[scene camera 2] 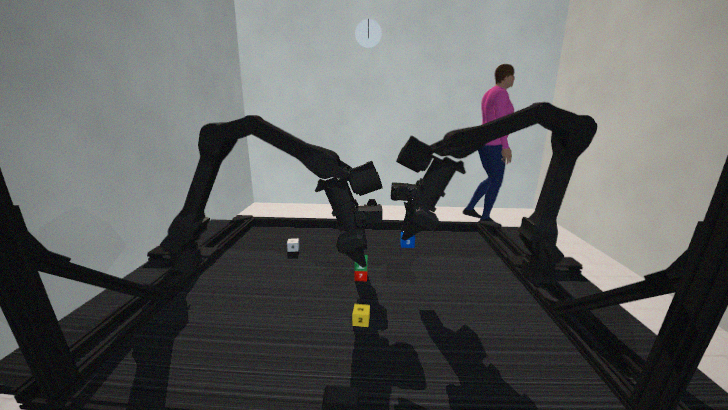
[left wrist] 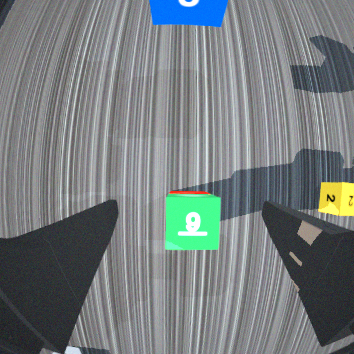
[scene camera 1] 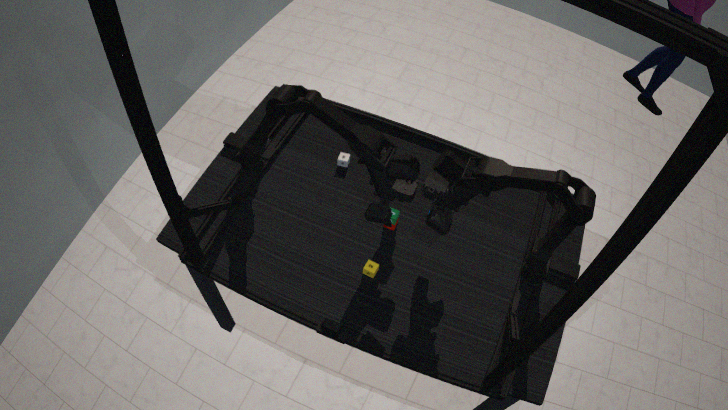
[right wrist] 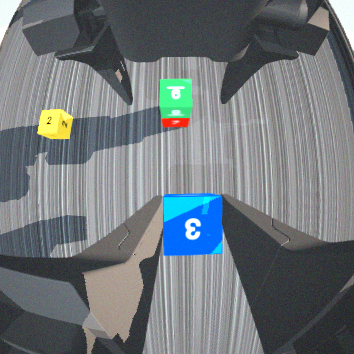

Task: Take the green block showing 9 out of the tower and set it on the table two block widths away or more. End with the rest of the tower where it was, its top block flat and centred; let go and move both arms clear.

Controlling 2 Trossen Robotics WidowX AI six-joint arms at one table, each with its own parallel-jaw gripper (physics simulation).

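Pixels of known places: left gripper, fingertip midpoint: (scene camera 2: 365, 257) (left wrist: 191, 208) (scene camera 1: 395, 213) (right wrist: 176, 100); right gripper, fingertip midpoint: (scene camera 2: 402, 236) (scene camera 1: 430, 212) (right wrist: 191, 201); left arm's base, origin of the base link: (scene camera 2: 186, 265) (scene camera 1: 252, 167); right arm's base, origin of the base link: (scene camera 2: 536, 275) (scene camera 1: 532, 276).
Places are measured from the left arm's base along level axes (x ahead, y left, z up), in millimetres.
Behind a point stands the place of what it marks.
The green block showing 9 (scene camera 1: 394, 213) @[x 471, y 4, z 38 mm] (scene camera 2: 363, 266) (left wrist: 192, 223) @[x 466, y 3, z 38 mm] (right wrist: 176, 92) @[x 466, y 4, z 38 mm] sits on the red block showing 7 (scene camera 1: 391, 226) @[x 473, y -13, z -3 mm] (scene camera 2: 360, 276) @[x 465, y -13, z -6 mm] (left wrist: 189, 192) @[x 481, y 2, z -4 mm] (right wrist: 175, 122) @[x 482, y 3, z -5 mm]. My left gripper (scene camera 2: 362, 260) @[x 475, y 4, z 39 mm] (left wrist: 191, 208) @[x 475, y 4, z 39 mm] (right wrist: 176, 100) @[x 475, y 4, z 39 mm] is open over the tower, one finger on each side of the green block with a gap to both. How low its fingertips reach beside the block is hard to tell. My right gripper (scene camera 2: 407, 234) @[x 568, y 9, z 97 mm] (right wrist: 191, 201) @[x 568, y 9, z 97 mm] is shut on the blue block showing 3 (scene camera 2: 408, 241) @[x 581, y -7, z 92 mm] (left wrist: 189, 12) @[x 564, y 8, z 81 mm] (right wrist: 192, 227) @[x 581, y 9, z 103 mm], held above the table.
A yellow block showing 2 (scene camera 1: 370, 268) @[x 475, y -168, z 9 mm] (scene camera 2: 360, 315) @[x 474, y -178, z 8 mm] (left wrist: 330, 198) @[x 475, y -146, z -3 mm] (right wrist: 55, 123) @[x 480, y -150, z 10 mm] stands in front of the tower in scene camera 2. A white block (scene camera 1: 343, 158) @[x 249, y 146, z 10 mm] (scene camera 2: 292, 244) @[x 250, y 137, z 5 mm] stands at the back left there. The two wrists are close together above the table's back half.
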